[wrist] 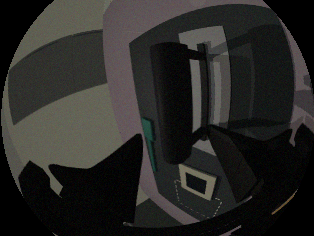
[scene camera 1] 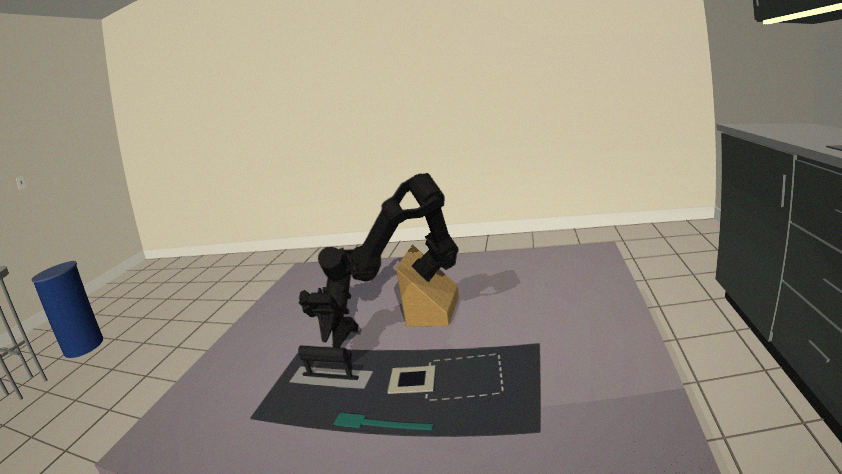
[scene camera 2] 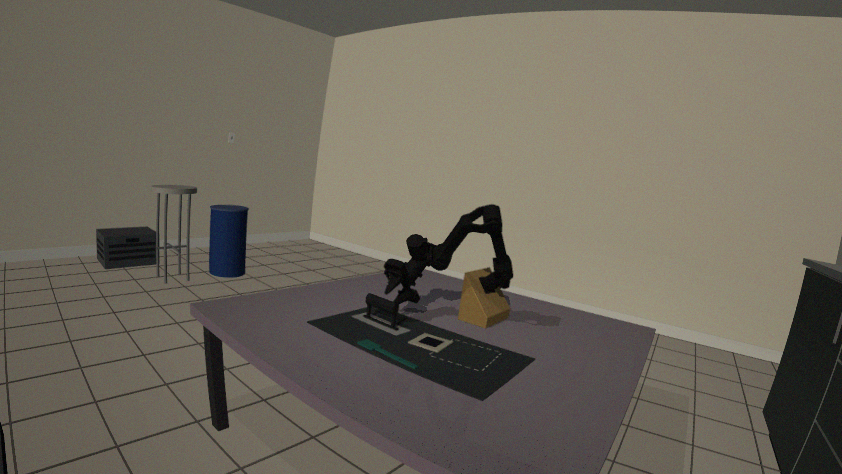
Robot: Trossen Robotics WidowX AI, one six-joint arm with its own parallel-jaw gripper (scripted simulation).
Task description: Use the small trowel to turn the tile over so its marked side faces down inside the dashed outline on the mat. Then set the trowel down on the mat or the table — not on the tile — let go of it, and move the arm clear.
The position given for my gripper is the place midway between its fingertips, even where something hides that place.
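Note:
Nothing is held in my gripper (scene camera 1: 329,346), (wrist: 175,133), (scene camera 2: 389,300), and it is open. I can also see a trowel (scene camera 1: 347,378), (wrist: 191,79), as well as a green flat marking (scene camera 1: 345,420).

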